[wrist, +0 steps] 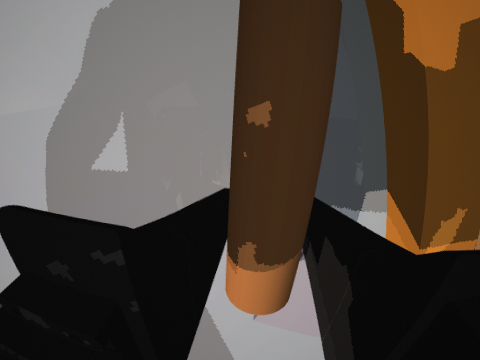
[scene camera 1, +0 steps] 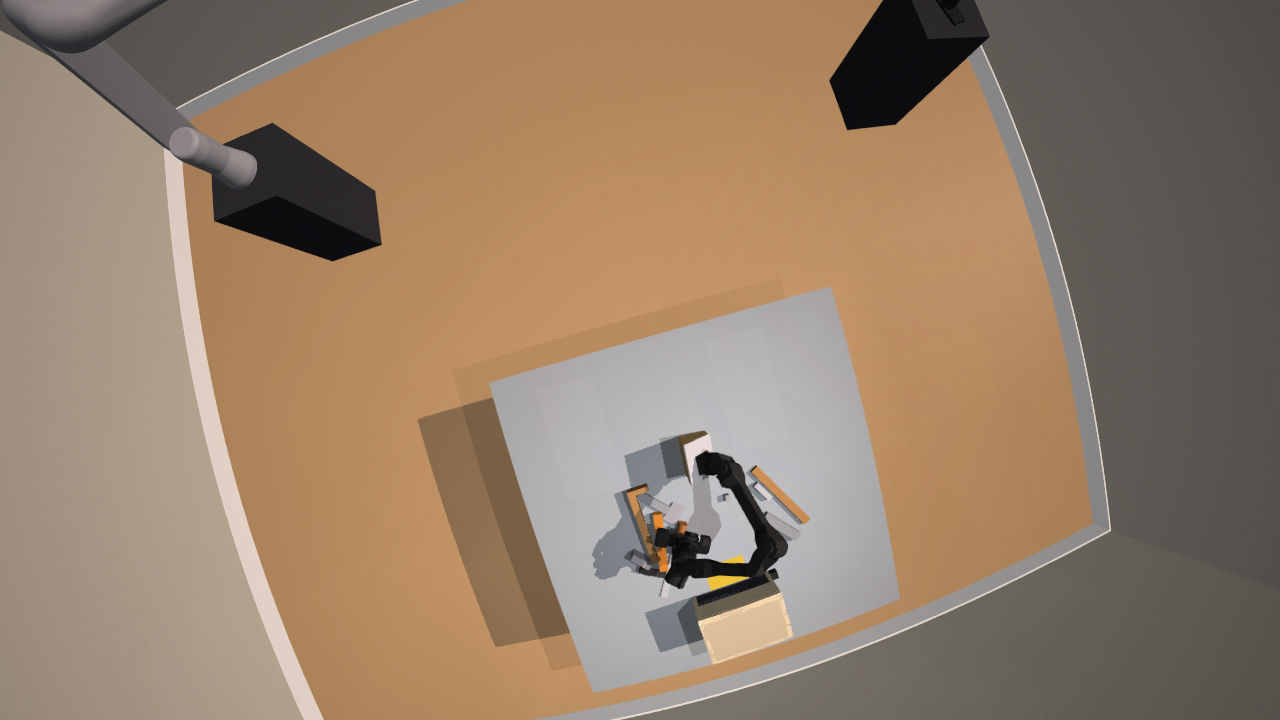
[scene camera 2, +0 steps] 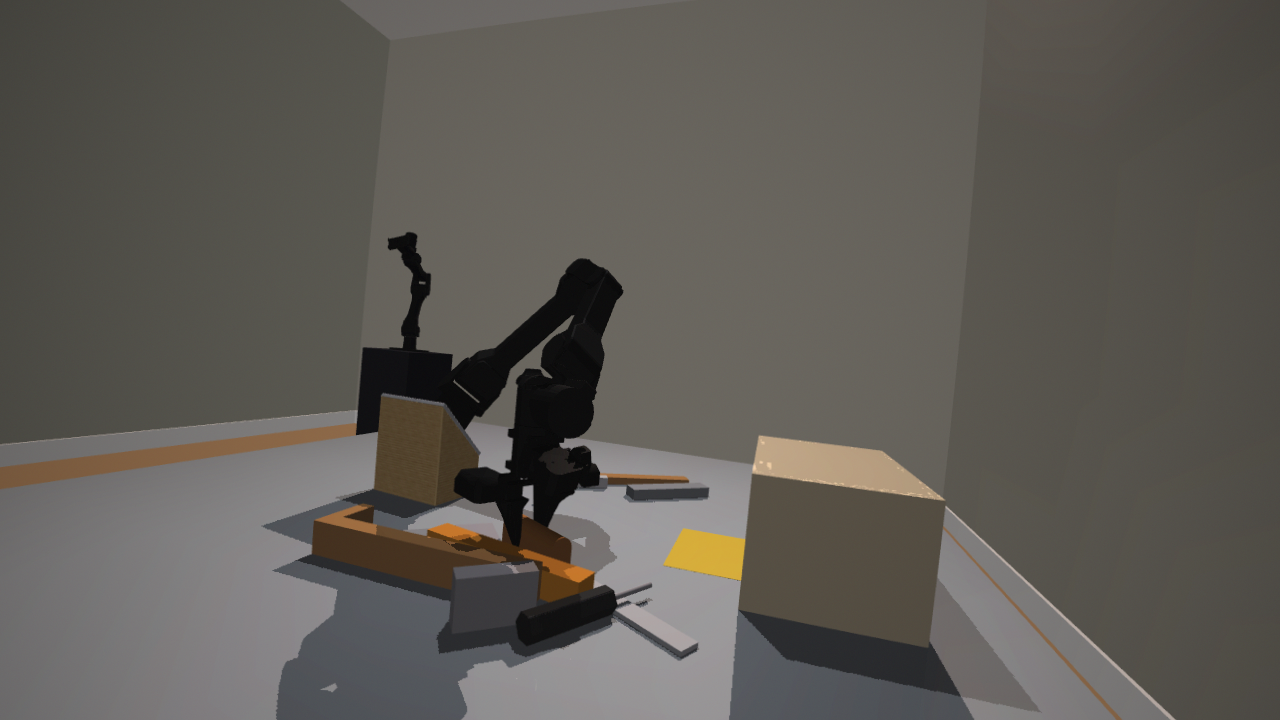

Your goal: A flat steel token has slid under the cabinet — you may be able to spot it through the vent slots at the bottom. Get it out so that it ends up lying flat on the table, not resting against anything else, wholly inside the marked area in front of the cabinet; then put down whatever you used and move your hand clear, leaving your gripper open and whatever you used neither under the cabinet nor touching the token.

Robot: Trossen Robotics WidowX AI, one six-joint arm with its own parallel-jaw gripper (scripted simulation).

Labels:
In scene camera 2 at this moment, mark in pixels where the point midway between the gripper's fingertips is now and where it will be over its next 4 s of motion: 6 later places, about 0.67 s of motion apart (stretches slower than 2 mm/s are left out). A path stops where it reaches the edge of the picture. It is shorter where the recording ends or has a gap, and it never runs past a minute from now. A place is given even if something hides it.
My gripper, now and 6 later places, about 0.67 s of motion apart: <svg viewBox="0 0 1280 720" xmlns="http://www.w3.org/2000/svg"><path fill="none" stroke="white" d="M526 543L523 540L520 537L520 535L519 535L524 535L530 536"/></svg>

